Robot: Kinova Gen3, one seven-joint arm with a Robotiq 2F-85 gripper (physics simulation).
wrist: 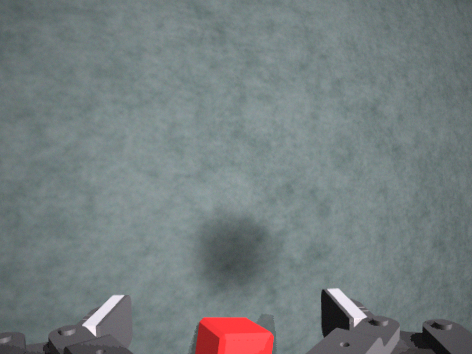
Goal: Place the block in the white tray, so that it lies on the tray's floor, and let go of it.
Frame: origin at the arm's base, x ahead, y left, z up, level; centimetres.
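Seen in the pictures: gripper, fingertip midpoint: (pixel 226 314).
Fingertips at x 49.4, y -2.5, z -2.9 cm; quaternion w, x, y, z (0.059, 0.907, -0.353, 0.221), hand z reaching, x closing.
Observation:
A point is followed by its place in that frame.
A red block (pixel 245 344) @(x 49.0, y -3.8, z -2.3 cm) shows at the bottom edge of the wrist view, a little left of the middle, and its lower part is cut off by the frame. My gripper (pixel 226 314) @(x 49.4, y -2.5, z -2.9 cm) is open, with one finger to the left and one to the right of the block. In this view there is a gap on each side between the block and the fingers. The white tray does not show in the wrist view.
A grey-green mottled surface (pixel 235 125) @(x 57.0, y 2.9, z -5.1 cm) fills the view behind the fingers. A soft dark shadow lies on it just above the block in the view.

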